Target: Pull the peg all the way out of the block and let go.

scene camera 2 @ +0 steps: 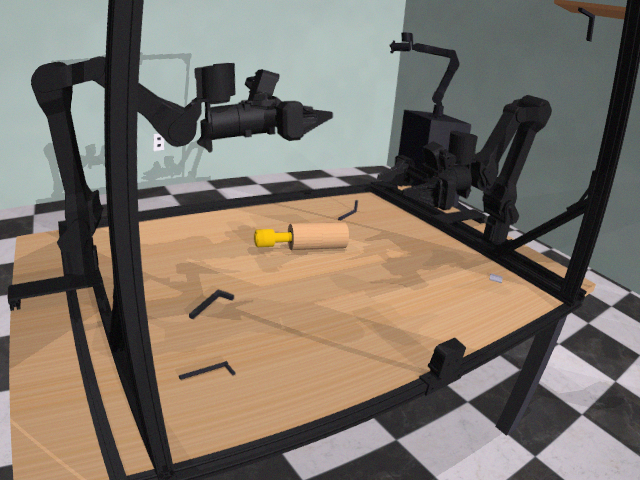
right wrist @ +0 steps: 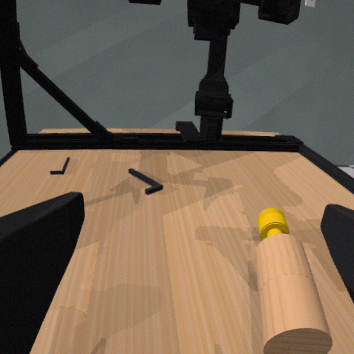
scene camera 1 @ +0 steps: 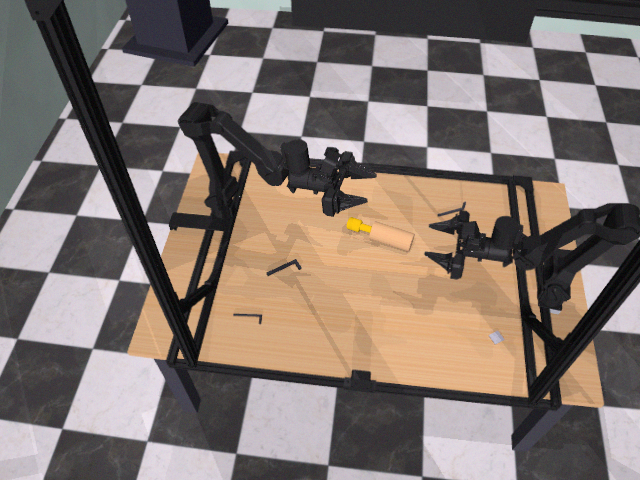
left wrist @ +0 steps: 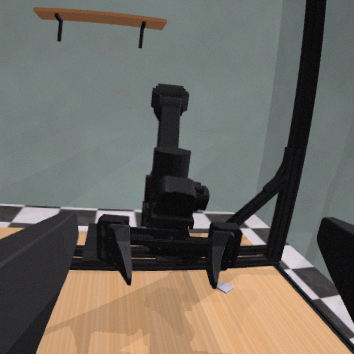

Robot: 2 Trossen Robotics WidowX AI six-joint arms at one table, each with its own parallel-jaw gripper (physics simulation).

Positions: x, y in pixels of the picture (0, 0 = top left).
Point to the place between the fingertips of my left gripper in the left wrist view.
At 202, 227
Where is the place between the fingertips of my left gripper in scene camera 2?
At 322, 111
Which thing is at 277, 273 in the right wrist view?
A round wooden block.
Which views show my right gripper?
Scene camera 2, the right wrist view, scene camera 1 and the left wrist view: all of them.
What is my right gripper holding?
Nothing.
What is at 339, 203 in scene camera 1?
My left gripper.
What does my left gripper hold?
Nothing.
